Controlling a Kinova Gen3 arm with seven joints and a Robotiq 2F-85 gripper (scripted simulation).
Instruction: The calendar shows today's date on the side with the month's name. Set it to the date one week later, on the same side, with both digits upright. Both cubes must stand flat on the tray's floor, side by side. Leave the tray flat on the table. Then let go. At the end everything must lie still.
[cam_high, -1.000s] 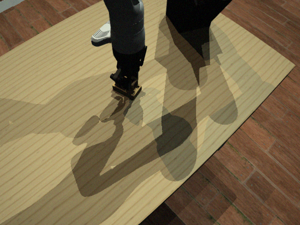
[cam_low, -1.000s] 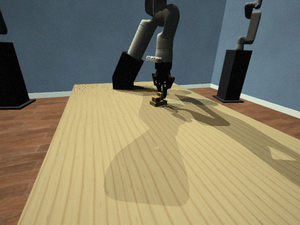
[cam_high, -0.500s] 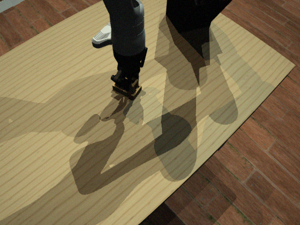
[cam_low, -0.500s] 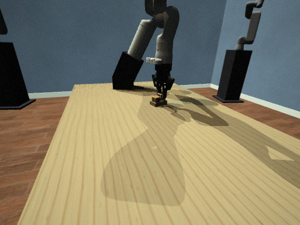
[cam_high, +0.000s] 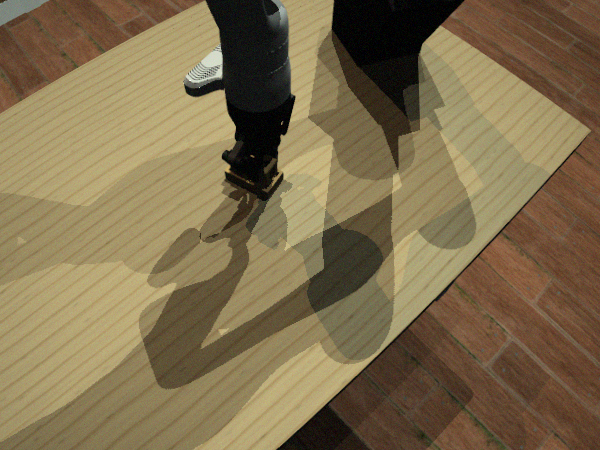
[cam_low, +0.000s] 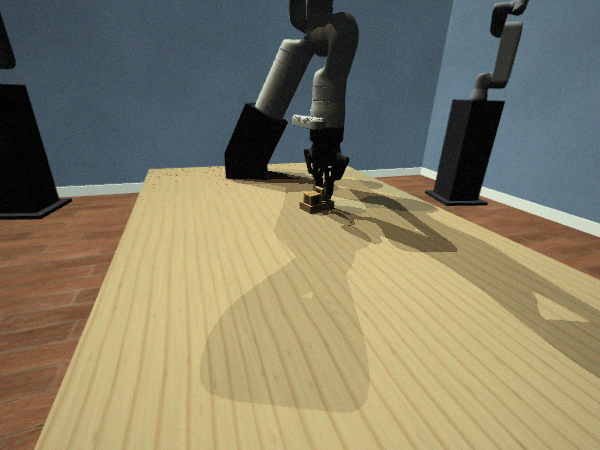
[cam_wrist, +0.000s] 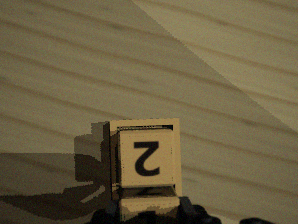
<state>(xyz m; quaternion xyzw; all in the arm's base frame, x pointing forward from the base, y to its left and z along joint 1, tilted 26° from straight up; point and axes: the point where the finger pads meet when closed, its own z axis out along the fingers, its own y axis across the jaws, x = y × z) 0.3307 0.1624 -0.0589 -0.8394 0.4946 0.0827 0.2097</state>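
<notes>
The wooden tray is 10 mm ahead of my hand, 10 mm to the right of it and 40 mm below it. From my hand the other things lie so: cube: 20 mm ahead, 30 mm to the right, 20 mm below.
</notes>
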